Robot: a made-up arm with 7 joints.
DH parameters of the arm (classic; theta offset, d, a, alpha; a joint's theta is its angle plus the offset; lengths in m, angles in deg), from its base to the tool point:
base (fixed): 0 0 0 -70
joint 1: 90 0 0 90
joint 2: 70 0 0 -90
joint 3: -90 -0.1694 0.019 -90
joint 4: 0 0 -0.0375 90
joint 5: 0 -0.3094 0 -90
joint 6: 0 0 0 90
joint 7: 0 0 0 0
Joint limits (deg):
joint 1: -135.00..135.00
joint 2: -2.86..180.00
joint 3: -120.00..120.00
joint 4: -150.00..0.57
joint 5: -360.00..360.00
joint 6: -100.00..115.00
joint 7: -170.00..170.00
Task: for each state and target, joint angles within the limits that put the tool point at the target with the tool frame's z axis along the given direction. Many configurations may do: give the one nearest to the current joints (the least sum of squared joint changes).
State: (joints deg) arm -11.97 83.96 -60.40 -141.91 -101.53 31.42 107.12
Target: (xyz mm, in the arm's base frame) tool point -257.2 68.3 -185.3 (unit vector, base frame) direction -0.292 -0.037 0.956
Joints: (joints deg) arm 39.27 96.59 -103.58 -114.73 -89.62 66.17 107.12
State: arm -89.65 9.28 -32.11 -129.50 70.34 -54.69 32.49
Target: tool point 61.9 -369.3 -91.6 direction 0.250 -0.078 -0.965
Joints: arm -85.27 -2.86 -82.11 -91.13 62.69 -96.76 32.49
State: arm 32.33 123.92 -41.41 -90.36 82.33 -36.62 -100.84
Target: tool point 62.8 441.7 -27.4 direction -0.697 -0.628 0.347
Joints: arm 33.33 125.97 -55.84 -59.47 93.78 -38.23 -100.84
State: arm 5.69 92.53 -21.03 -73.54 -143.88 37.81 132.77
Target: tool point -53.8 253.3 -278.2 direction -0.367 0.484 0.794
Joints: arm 41.89 100.76 -54.36 -93.42 -150.85 47.93 132.77
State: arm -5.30 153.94 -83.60 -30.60 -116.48 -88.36 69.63
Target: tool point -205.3 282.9 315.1 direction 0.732 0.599 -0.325
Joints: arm -26.98 166.59 -119.61 -39.58 -129.99 -90.11 69.63
